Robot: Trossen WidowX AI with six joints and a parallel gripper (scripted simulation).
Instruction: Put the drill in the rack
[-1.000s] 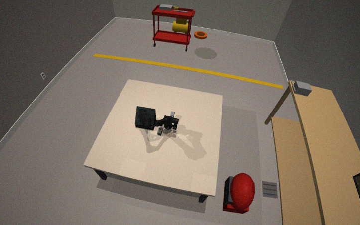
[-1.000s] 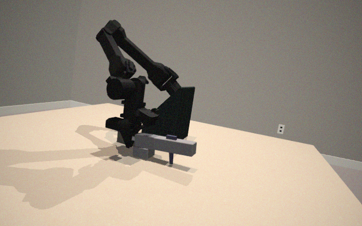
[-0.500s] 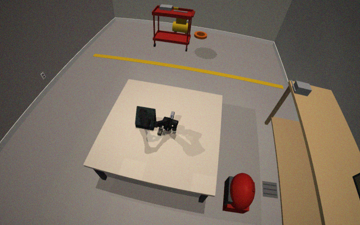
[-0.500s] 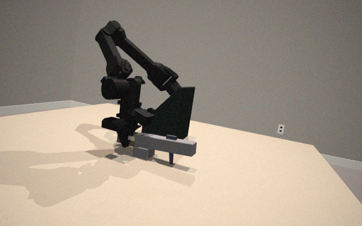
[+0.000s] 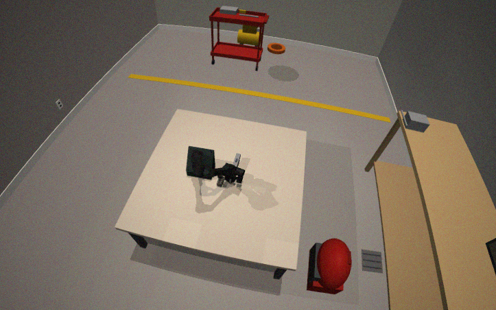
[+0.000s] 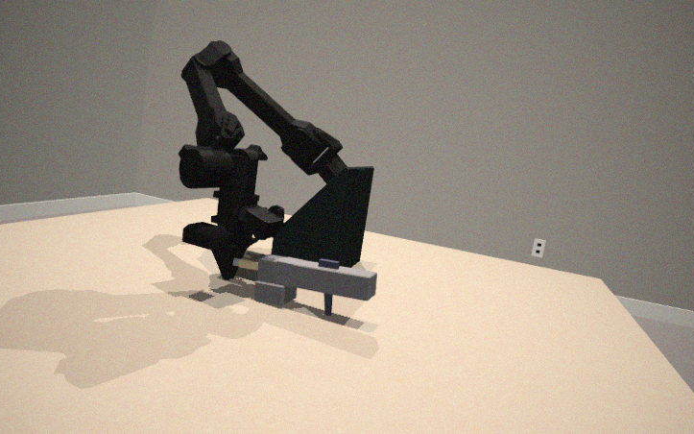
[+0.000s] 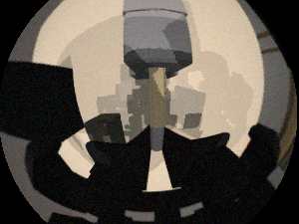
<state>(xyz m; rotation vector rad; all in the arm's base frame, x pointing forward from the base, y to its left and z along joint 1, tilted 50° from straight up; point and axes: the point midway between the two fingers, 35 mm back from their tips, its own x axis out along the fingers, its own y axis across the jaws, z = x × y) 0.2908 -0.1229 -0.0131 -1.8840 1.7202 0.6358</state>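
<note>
Now: the tan drill 50 mm to the left of my gripper tip and 40 mm above it. Round my gripper tip: dark olive rack (70 mm behind, 20 mm to the right, 10 mm above); then dark blue key (180 mm to the left, 40 mm above); then grey block (150 mm to the left, 40 mm above).
</note>
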